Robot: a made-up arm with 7 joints. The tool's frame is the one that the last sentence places.
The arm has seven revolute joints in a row. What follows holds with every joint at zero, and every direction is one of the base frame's.
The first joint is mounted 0.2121 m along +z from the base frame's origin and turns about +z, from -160 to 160 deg.
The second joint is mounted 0.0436 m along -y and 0.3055 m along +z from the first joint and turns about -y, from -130 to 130 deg.
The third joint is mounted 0.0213 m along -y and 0.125 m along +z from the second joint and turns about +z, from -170 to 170 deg.
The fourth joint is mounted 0.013 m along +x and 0.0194 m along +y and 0.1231 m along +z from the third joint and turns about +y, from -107 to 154 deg.
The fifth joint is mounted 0.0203 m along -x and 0.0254 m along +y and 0.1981 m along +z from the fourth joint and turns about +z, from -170 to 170 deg.
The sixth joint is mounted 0.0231 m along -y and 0.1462 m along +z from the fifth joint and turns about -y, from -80 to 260 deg.
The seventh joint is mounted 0.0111 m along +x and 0.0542 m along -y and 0.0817 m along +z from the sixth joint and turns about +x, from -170 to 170 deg.
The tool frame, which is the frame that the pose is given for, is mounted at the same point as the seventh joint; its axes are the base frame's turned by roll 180, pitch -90 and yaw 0 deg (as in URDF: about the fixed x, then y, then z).
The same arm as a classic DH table. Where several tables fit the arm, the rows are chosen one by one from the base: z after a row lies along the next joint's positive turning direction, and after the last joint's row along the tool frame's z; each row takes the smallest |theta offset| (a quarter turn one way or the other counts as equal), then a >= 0, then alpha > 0; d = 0 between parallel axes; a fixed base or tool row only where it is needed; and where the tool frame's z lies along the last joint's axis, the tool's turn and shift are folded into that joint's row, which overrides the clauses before.
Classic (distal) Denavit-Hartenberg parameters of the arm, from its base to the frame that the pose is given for. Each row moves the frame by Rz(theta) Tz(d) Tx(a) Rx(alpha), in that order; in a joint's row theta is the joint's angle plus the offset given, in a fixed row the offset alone. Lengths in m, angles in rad.
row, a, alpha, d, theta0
joint 1, 0.0000, 1.5708, 0.5176, 0.0000
joint 2, 0.0000, -1.5708, 0.0649, 0.0000
joint 3, 0.0130, -1.5708, 0.2481, 0.0000
joint 4, -0.0203, 1.5708, 0.0448, 0.0000
joint 5, 0.0000, 1.5708, 0.3443, 0.0000
joint 6, 0.0817, 1.5708, 0.0773, 1.5708
joint 7, 0.0000, 0.0000, 0.0111, 0.0000
Joint limits (rad, base to tool): -2.7925..2.7925 -2.2689..2.2689 -2.9671..2.9671 -1.8675..2.6878 -2.9671..2.9671 -1.3963..4.5379 -2.9671..2.9671

